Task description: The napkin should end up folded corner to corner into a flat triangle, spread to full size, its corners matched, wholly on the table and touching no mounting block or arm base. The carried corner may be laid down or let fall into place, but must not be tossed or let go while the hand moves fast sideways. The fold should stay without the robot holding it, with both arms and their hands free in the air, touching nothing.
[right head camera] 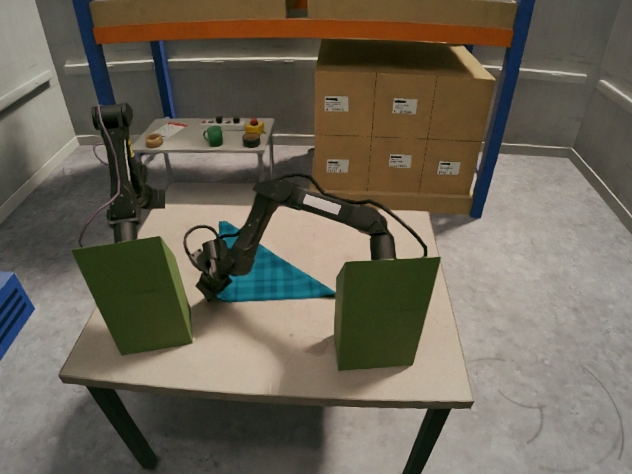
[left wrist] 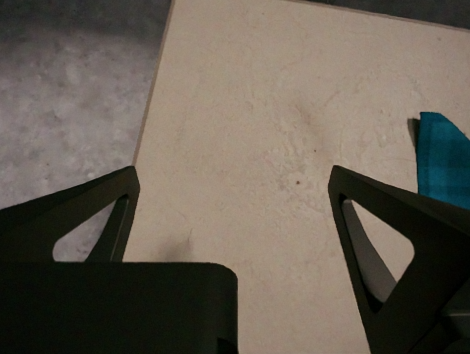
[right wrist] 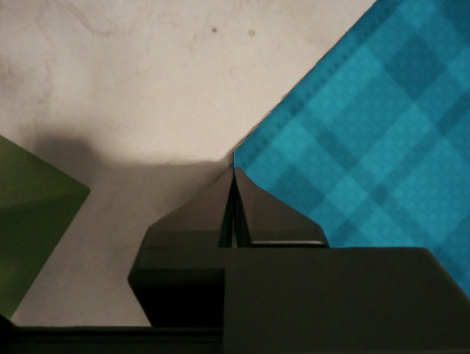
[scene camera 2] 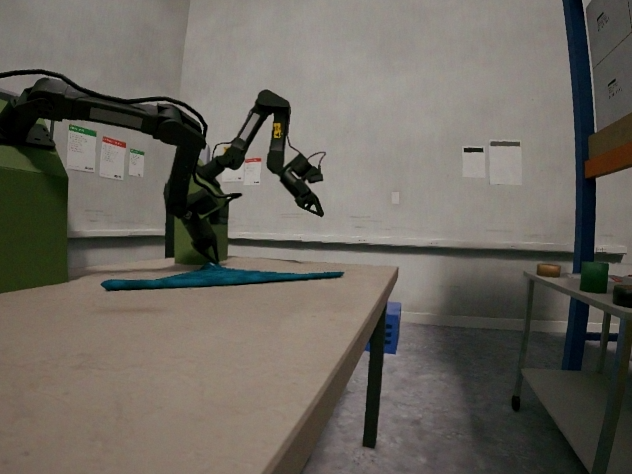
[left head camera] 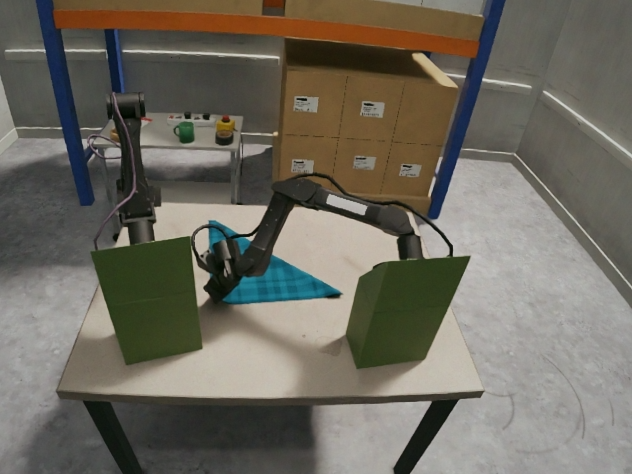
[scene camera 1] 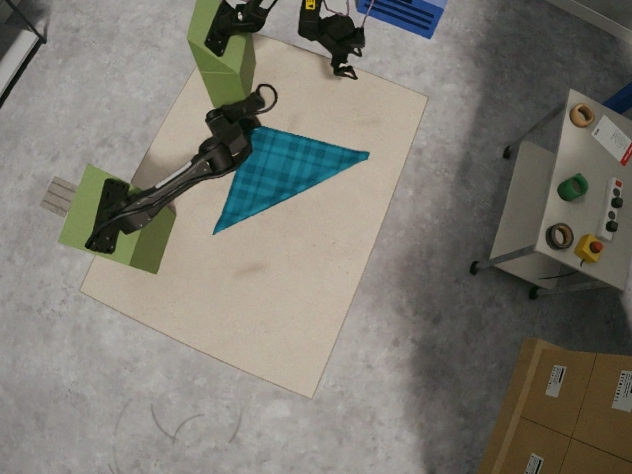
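The blue checked napkin (left head camera: 293, 285) (right head camera: 275, 280) (scene camera 1: 285, 170) (scene camera 2: 224, 278) (left wrist: 442, 165) (right wrist: 380, 110) is folded into a triangle on the table (left head camera: 255, 362) (scene camera 1: 255, 321), its long edge away from the blocks. No pale underside shows along its visible edges. My right gripper (scene camera 2: 213, 261) (right wrist: 234, 176) is shut on the napkin's corner, low over the table; the cloth rises slightly to its tips in scene camera 2. The fingers hide part of that corner, so its match underneath cannot be fully seen. My left gripper (scene camera 2: 319, 213) (left wrist: 233, 176) is open and empty, high above the table.
Two green mounting blocks (left head camera: 153, 301) (left head camera: 408, 311) stand on the table, apart from the napkin. The left arm's block also shows near the held corner in the right wrist view (right wrist: 35, 210). A cart (scene camera 1: 525, 204) with a green mug (scene camera 1: 572, 187) stands beyond the table.
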